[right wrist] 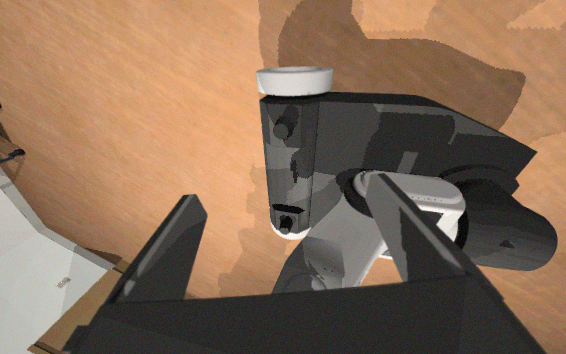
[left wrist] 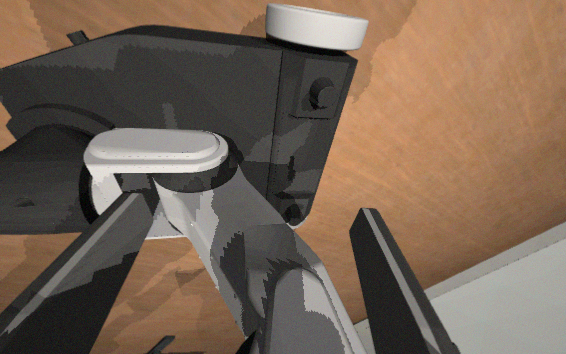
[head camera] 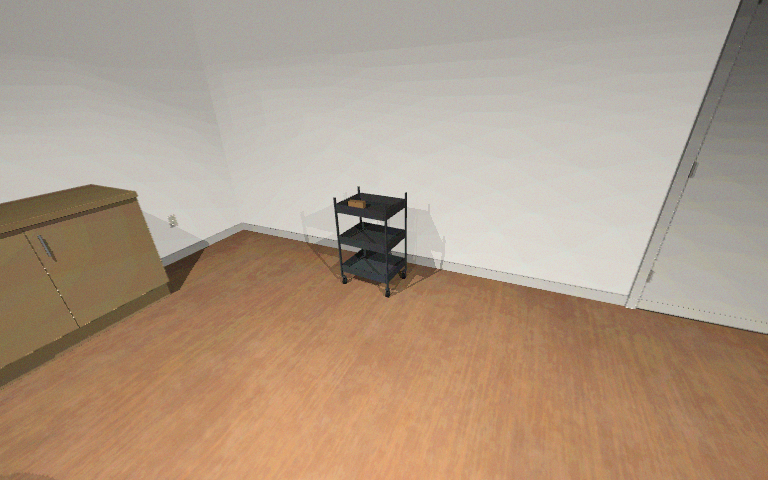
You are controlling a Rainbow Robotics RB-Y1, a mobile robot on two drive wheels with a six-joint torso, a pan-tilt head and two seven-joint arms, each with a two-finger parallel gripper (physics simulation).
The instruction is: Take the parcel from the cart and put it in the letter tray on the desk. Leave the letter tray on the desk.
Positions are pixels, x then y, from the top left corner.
Scene:
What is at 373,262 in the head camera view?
A dark three-shelf cart.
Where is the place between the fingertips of my left gripper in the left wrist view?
At 254,213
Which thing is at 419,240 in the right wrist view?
My right gripper.

